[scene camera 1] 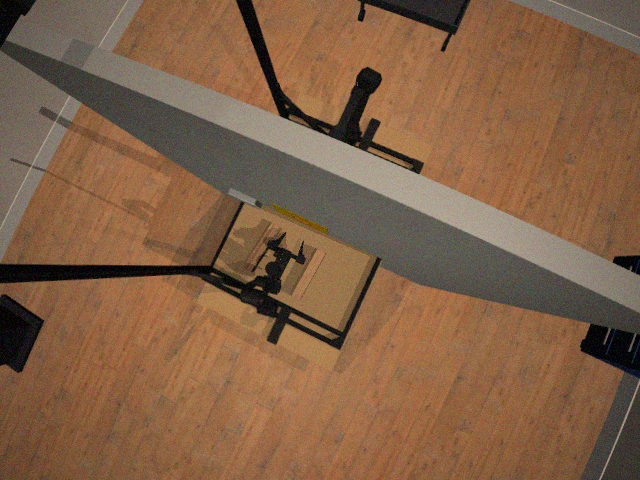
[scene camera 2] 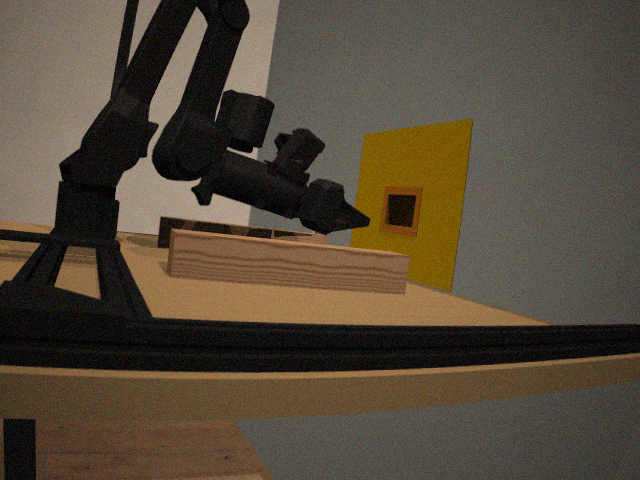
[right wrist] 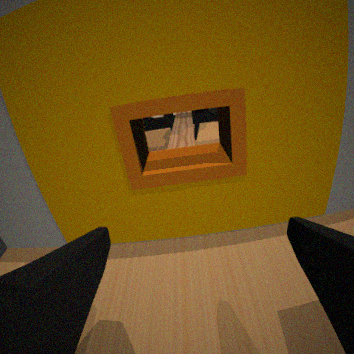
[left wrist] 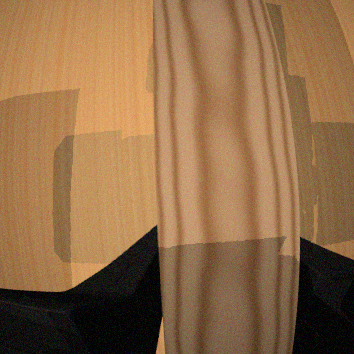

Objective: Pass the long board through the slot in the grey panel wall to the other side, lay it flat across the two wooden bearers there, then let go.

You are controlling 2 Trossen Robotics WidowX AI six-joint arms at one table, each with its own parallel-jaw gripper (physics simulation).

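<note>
The long board (left wrist: 220, 125) (right wrist: 183, 134) lies beyond the wall, seen through the slot in the right wrist view. My left gripper (left wrist: 208, 227) is shut on it, one finger against each side. The slot's orange frame (scene camera 2: 399, 231) (right wrist: 129, 150) sits in a yellow panel (scene camera 1: 299, 218) (scene camera 2: 429, 155) (right wrist: 175, 50) on the grey wall (scene camera 1: 310, 175) (scene camera 2: 547, 155). My right gripper (scene camera 1: 293, 239) (scene camera 2: 368, 221) (right wrist: 199, 232) is open and empty, above the table and facing the slot. The near wooden bearer (scene camera 1: 311, 273) (scene camera 2: 289, 263) and the far bearer (scene camera 2: 206, 226) lie apart on the table.
The right arm's table (scene camera 1: 343, 279) (scene camera 2: 289, 304) (right wrist: 175, 280) stands against the wall, with a black frame (scene camera 1: 354, 304) (scene camera 2: 361, 348) along its edges. In scene camera 1 the other arm (scene camera 1: 356, 103) stands beyond the wall, its gripper hidden. Shadows fall around the board.
</note>
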